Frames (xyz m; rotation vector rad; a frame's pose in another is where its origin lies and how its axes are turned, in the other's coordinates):
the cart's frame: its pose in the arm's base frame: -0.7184 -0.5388 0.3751 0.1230 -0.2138 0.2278
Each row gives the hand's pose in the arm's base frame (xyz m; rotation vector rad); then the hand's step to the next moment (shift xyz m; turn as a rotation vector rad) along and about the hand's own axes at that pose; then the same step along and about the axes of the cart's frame.
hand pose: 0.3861 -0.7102 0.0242 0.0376 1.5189 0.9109
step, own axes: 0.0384 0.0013 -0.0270 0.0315 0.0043 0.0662
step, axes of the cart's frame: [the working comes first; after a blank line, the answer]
step, axes of the arm's base frame: -0.0313 0.0074 -0.0342 0.0482 0.0531 -0.0159

-0.0359 0.0112 -0.0281 0.0535 0.0384 -0.0325
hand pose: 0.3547 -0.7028 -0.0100 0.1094 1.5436 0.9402
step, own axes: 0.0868 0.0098 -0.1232 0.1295 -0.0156 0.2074
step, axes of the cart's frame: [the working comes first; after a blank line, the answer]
step, axes of the arm's base frame: -0.1314 -0.0045 -0.0744 0.1565 0.1647 -0.0917

-0.1426 0.0196 -0.0458 0.1631 0.1133 -0.1435
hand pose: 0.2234 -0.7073 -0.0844 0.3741 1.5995 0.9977
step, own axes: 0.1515 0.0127 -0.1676 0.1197 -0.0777 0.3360
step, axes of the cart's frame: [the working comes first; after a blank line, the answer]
step, axes of the arm's base frame: -0.2016 0.0476 -0.0912 0.2941 0.1725 -0.1305

-0.2022 0.0849 -0.0558 0.2870 0.0846 -0.2091
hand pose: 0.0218 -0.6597 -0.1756 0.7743 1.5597 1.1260
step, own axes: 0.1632 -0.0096 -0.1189 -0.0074 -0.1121 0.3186
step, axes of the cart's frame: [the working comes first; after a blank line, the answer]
step, axes of the arm's base frame: -0.1584 0.1091 -0.0621 0.3144 0.0420 -0.1162

-0.1417 0.1369 -0.0450 0.2821 -0.0450 -0.1804
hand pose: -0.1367 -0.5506 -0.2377 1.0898 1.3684 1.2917
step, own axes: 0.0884 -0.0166 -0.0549 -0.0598 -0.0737 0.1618
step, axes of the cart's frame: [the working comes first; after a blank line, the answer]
step, axes of the arm's base frame: -0.0695 0.0765 -0.0203 0.1693 -0.0347 -0.0729

-0.0546 0.0885 -0.0172 0.1375 -0.0806 -0.0988
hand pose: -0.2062 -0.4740 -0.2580 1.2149 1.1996 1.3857
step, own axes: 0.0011 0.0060 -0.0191 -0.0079 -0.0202 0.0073
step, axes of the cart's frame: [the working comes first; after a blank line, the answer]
step, axes of the arm's base frame: -0.0193 -0.0015 0.0053 0.0087 -0.0048 -0.0206

-0.0175 0.0036 0.0091 0.0027 -0.0087 -0.0210
